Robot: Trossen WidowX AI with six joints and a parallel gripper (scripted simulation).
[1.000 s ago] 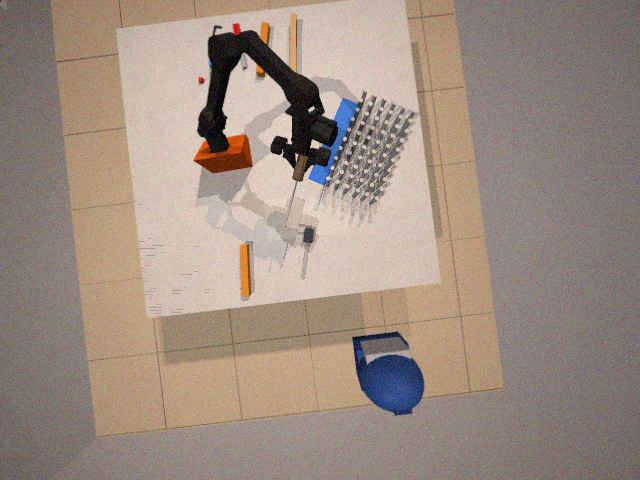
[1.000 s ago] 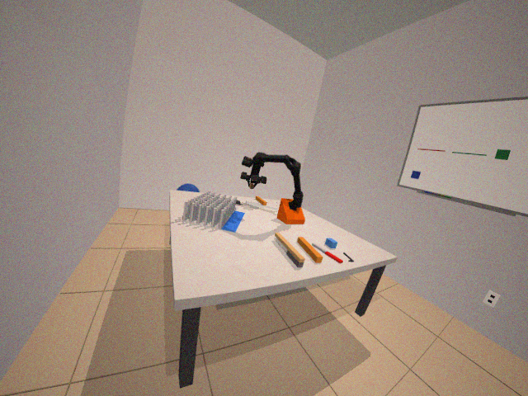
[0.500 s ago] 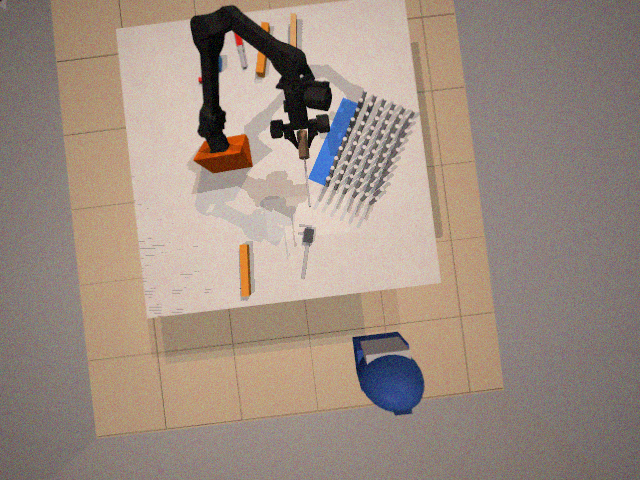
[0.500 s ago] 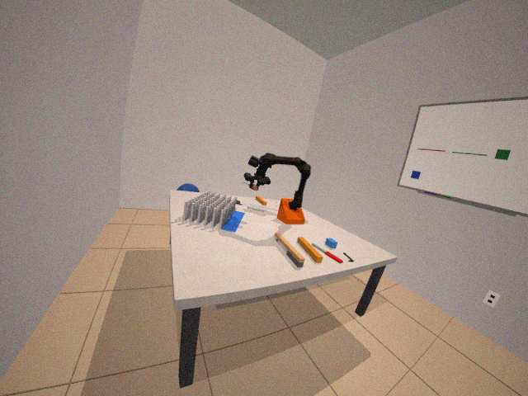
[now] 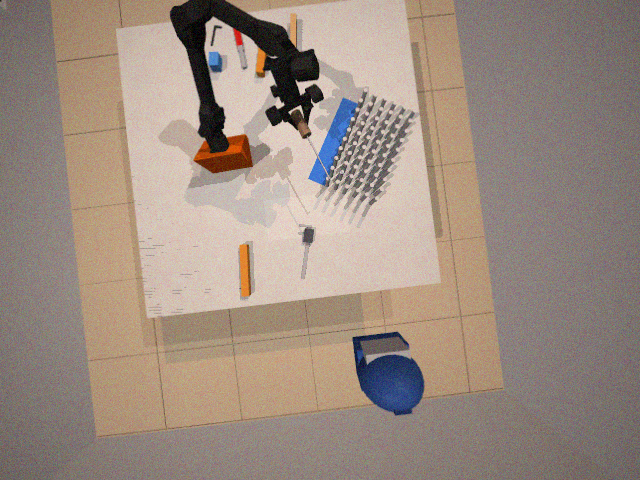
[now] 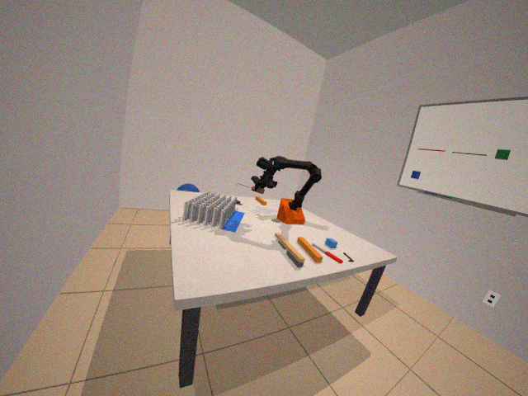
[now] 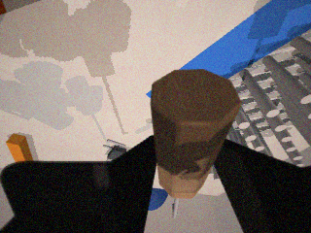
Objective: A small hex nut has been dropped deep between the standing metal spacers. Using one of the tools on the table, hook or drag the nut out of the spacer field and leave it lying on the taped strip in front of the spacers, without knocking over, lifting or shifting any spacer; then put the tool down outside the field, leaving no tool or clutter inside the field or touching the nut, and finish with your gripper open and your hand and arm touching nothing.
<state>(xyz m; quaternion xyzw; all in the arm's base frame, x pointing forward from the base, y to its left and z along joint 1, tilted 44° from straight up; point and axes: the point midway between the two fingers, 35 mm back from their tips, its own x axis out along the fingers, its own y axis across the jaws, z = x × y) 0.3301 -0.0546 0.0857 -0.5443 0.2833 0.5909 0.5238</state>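
Now: the blue taped strip 20 cm below my gripper tip, 13 cm ahead of it and 3 cm to the left of it. The rest, counted from my gripper tip: blue block (42 cm to the left, 35 cm behind, 18 cm below); then red tool (49 cm to the left, 24 cm behind, 20 cm below); then thin hook tool (9 cm to the right, 4 cm ahead).
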